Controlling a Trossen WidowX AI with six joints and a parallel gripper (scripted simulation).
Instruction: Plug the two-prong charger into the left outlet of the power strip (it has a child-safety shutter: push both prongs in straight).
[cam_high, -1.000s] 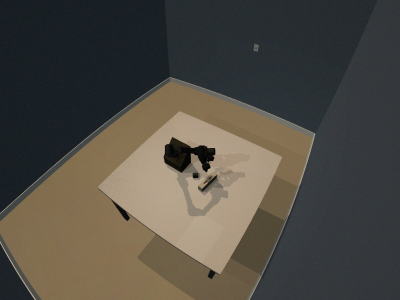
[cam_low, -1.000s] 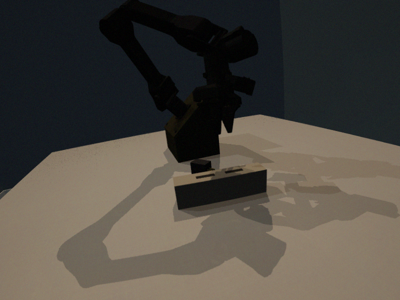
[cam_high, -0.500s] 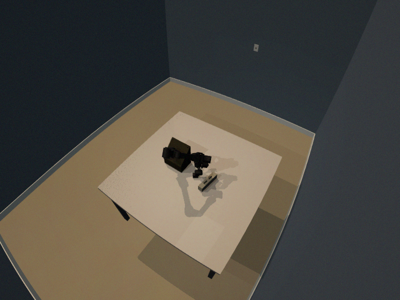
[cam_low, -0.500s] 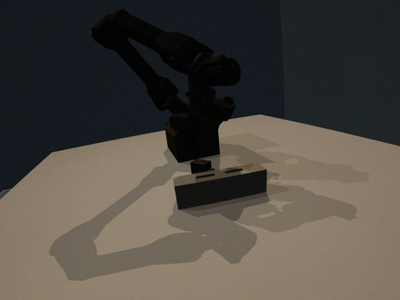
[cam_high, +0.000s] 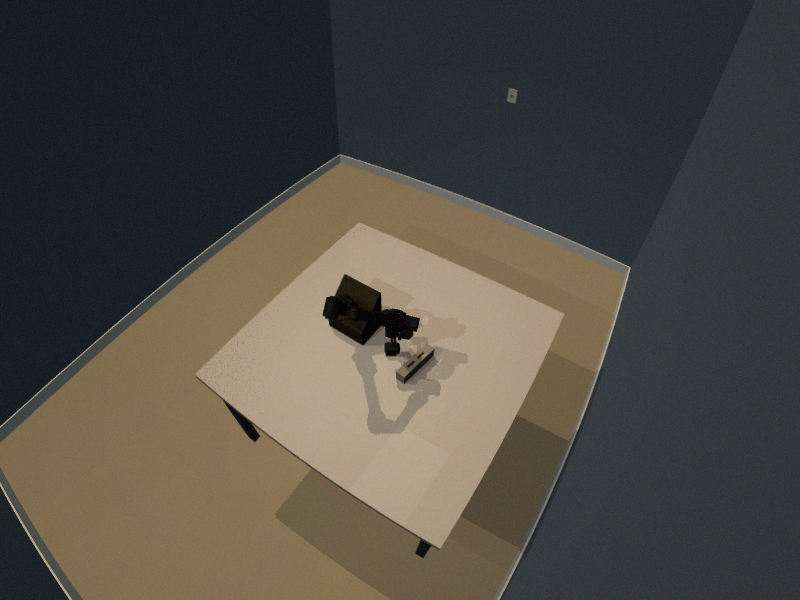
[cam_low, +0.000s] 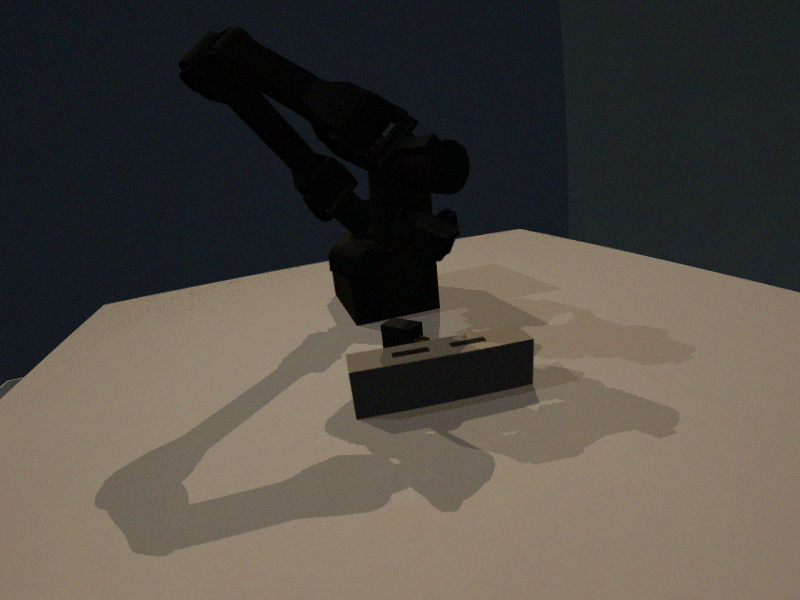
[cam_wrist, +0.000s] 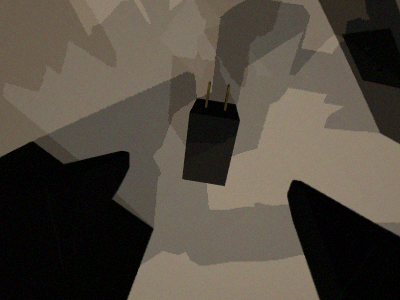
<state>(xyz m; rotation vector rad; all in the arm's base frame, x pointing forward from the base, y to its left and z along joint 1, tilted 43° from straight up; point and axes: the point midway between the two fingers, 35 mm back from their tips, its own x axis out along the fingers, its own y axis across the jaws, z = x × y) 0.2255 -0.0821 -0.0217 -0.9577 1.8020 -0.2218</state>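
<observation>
Right now my gripper tip is 1 cm short of the dark charger, 1 cm to the right of it and 4 cm above it.
</observation>
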